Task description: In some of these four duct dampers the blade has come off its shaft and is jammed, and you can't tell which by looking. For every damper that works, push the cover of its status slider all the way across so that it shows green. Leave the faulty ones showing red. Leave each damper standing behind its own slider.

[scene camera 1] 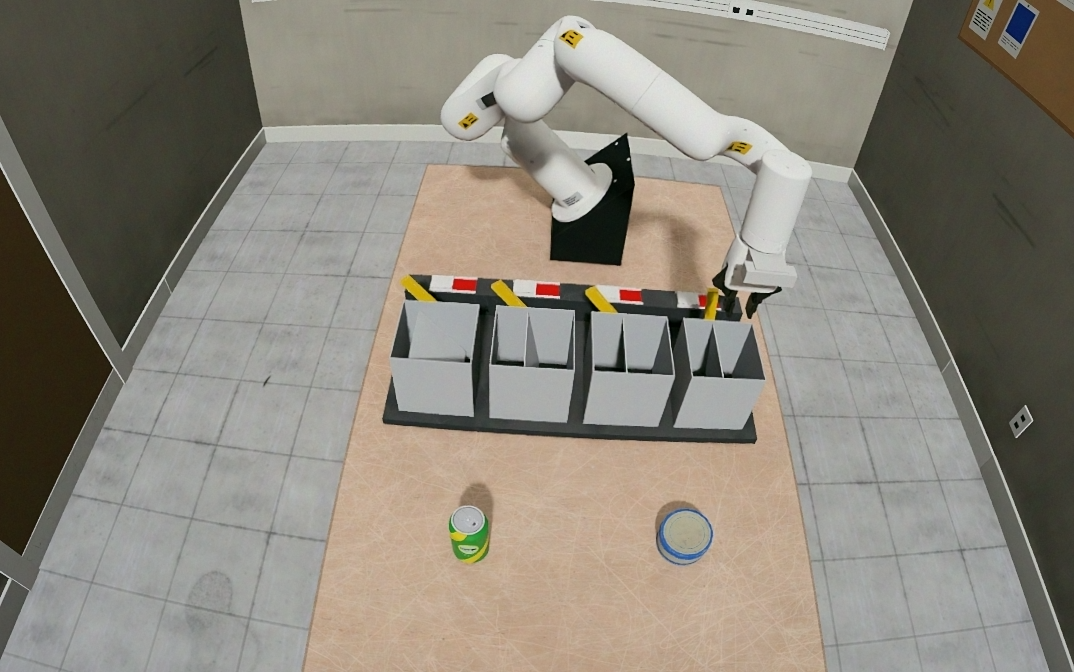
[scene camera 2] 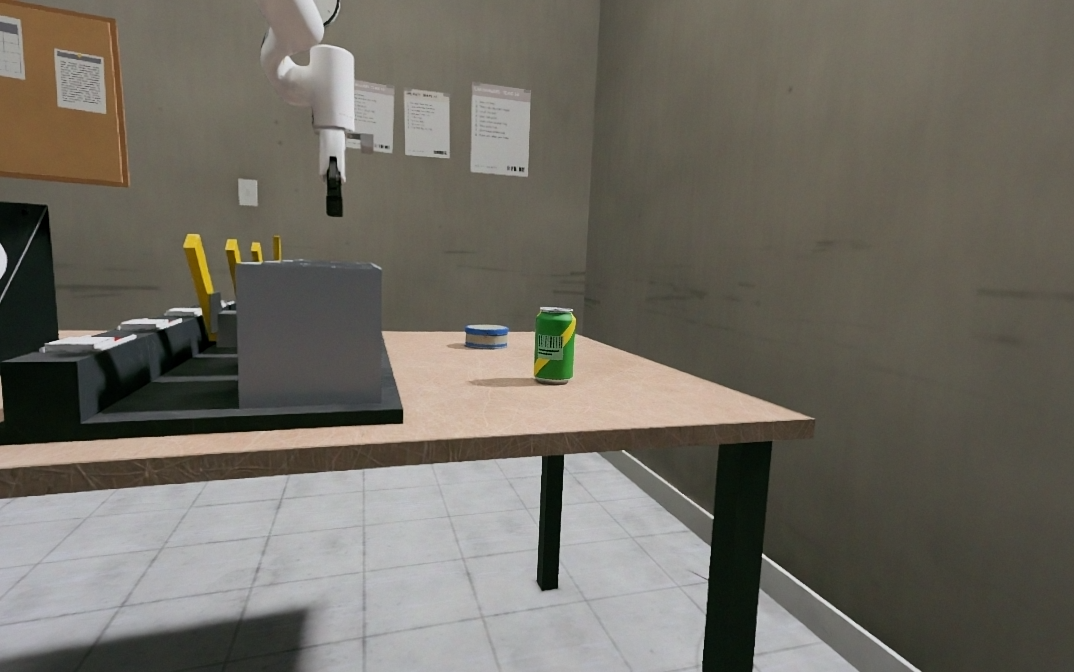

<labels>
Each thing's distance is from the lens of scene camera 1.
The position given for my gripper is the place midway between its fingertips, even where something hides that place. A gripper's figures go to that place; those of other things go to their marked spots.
my gripper (scene camera 1: 737, 313): 121 cm
damper (scene camera 1: 432, 378): 122 cm
</labels>
